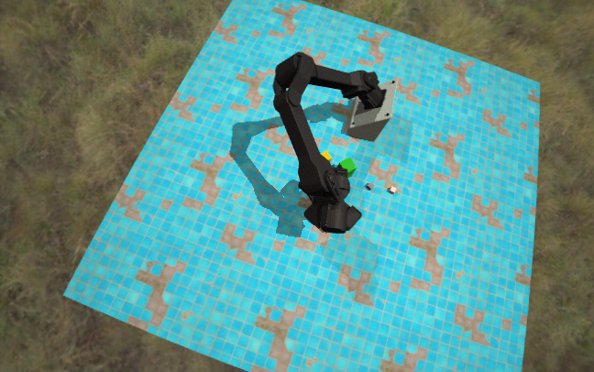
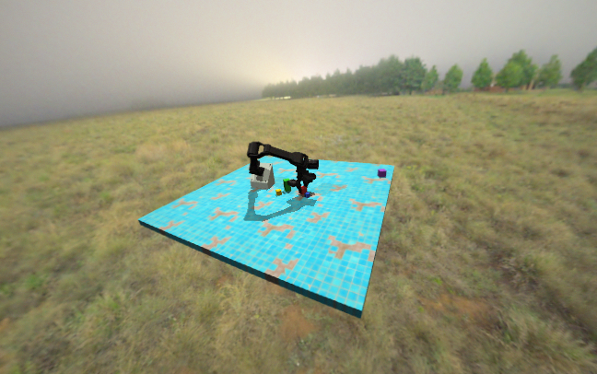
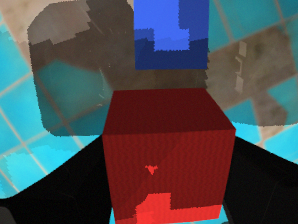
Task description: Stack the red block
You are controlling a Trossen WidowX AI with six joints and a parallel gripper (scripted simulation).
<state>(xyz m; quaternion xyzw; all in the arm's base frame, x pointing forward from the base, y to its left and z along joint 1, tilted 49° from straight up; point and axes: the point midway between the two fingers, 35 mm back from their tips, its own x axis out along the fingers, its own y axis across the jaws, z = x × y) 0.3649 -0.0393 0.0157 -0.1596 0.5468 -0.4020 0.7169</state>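
The blue block is 40 mm ahead of my gripper tip, 20 mm to the right of it and 10 mm below it. From my gripper tip the other things lie so: purple block (410 mm ahead, 450 mm to the left); red block (10 mm above); yellow block (150 mm behind, 50 mm to the right).
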